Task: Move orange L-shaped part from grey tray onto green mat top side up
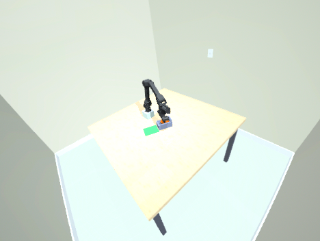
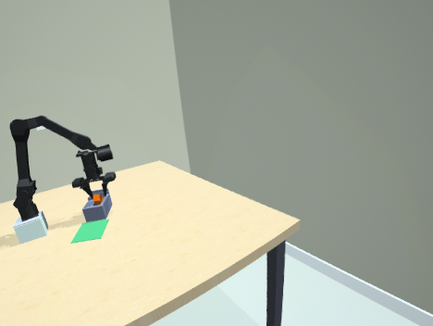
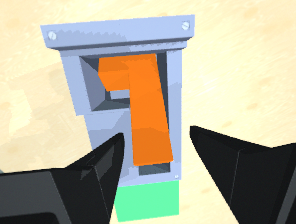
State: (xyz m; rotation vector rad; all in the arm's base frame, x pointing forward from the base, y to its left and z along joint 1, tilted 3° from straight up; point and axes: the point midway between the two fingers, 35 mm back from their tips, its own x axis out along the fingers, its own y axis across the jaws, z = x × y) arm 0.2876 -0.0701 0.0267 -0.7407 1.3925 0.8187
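Right now my gripper tip is 4 cm to the right of the orange L-shaped part and 4 cm above it. The rest, counted from my gripper tip: green mat: 10 cm behind, 12 cm to the right, 9 cm below.
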